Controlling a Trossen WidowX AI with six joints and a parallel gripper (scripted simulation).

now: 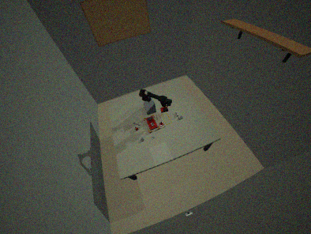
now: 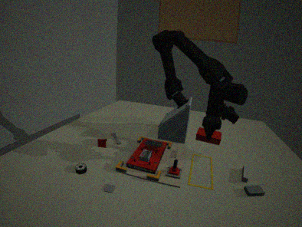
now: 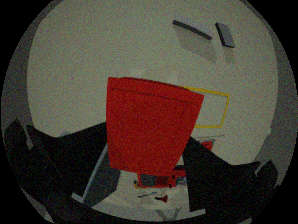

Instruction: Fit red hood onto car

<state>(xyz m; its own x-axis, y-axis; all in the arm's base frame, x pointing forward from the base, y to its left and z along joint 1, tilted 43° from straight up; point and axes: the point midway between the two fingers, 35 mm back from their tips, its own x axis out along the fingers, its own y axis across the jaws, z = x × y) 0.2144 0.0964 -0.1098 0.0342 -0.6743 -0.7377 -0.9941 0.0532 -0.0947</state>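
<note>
Now: the grey engine block 21 cm to the right of my gripper tip, 12 cm ahead of it and 8 cm below it. Also, from my gripper tip: red hood right at my gripper tip; dark wheel 41 cm to the right, 27 cm ahead, 10 cm below.
</note>
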